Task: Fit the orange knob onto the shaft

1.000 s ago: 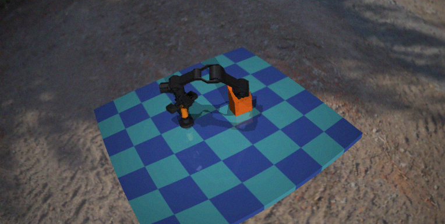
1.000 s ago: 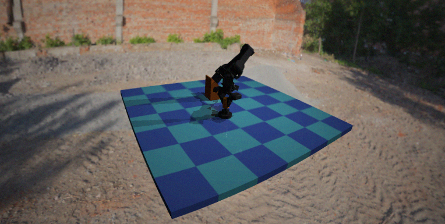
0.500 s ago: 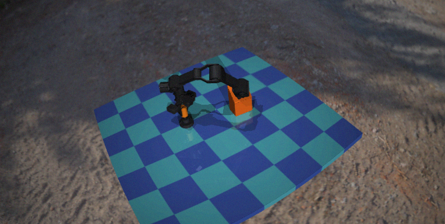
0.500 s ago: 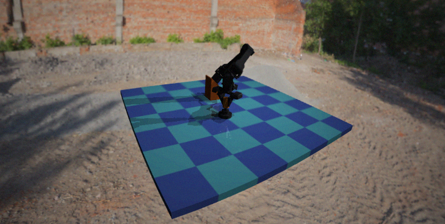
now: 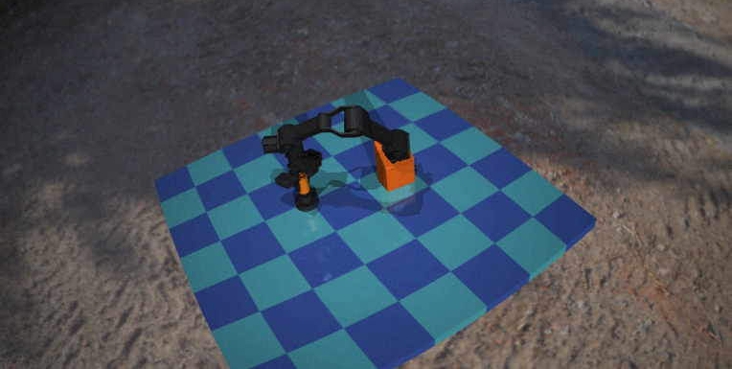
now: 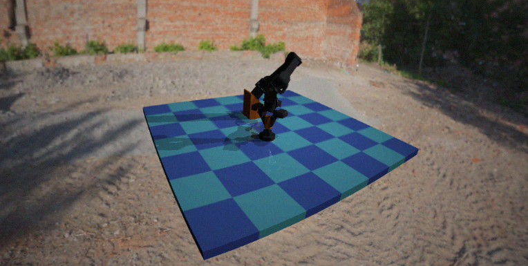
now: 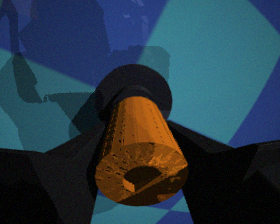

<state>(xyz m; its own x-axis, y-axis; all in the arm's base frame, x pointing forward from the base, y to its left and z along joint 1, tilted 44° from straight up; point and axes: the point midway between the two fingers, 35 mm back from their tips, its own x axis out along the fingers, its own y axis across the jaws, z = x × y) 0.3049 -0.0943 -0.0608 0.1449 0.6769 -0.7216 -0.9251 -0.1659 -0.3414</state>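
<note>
Right now the orange knob is 2 cm above my gripper tip. The rest, counted from my gripper tip: pedestal: 4 cm below.
</note>
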